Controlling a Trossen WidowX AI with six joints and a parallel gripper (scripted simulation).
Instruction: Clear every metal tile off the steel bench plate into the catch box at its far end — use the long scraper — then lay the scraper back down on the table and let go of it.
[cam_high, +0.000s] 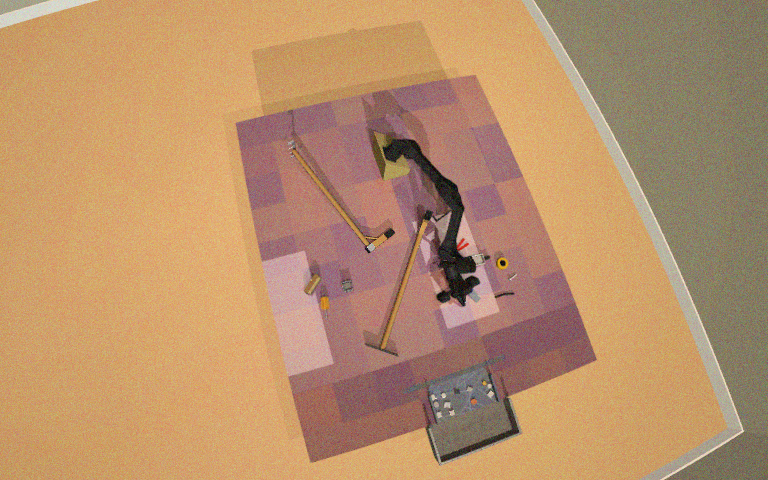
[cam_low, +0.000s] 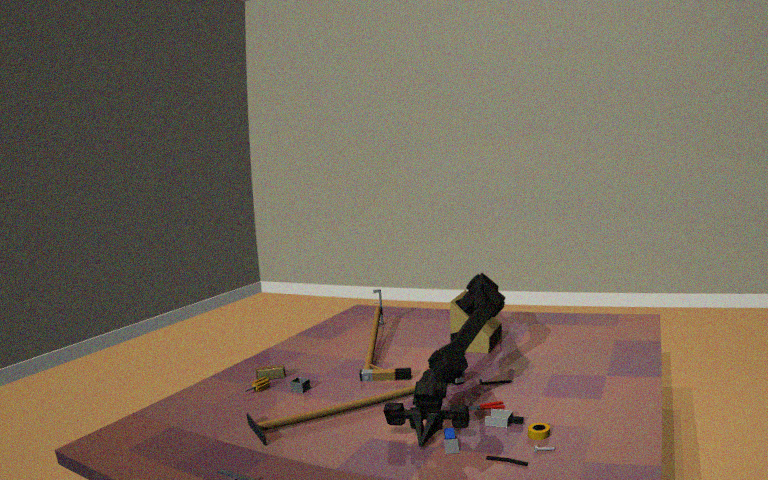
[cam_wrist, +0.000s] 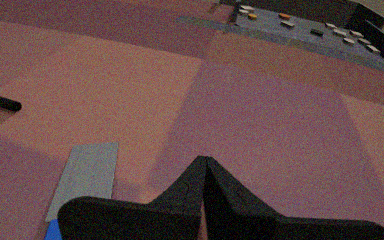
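Right now the blue-handled tool is 5 cm to the left of my gripper tip and 5 cm behind it. Also, from my gripper tip: grey box 46 cm to the right, 19 cm behind; then yellow tape roll 23 cm to the left, 14 cm behind; then long scraper 23 cm to the right, 16 cm behind, 5 cm above.
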